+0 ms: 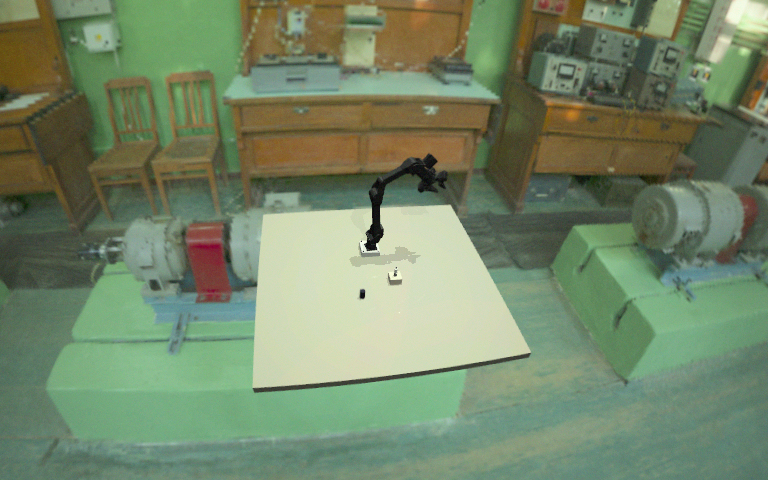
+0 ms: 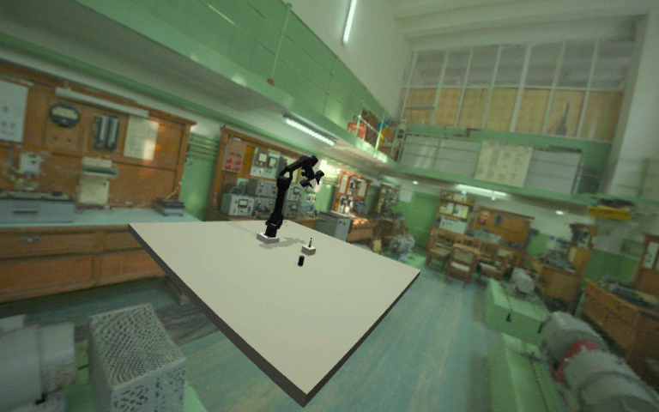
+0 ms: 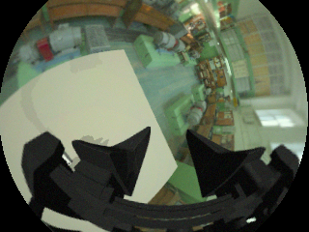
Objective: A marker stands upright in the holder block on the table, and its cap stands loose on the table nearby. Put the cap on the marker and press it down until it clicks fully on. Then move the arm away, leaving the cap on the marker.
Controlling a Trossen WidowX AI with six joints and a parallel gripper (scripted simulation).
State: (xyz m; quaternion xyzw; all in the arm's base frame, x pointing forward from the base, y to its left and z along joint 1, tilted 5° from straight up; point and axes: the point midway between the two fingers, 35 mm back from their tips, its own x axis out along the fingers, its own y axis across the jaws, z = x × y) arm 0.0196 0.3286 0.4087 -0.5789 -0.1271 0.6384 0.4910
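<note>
Now: gripper tip 53 cm to the left of the marker cap, 37 cm above it and 30 cm short of it. The rest, counted from my gripper tip: holder block: 38 cm below, 32 cm to the right, 23 cm ahead.
</note>
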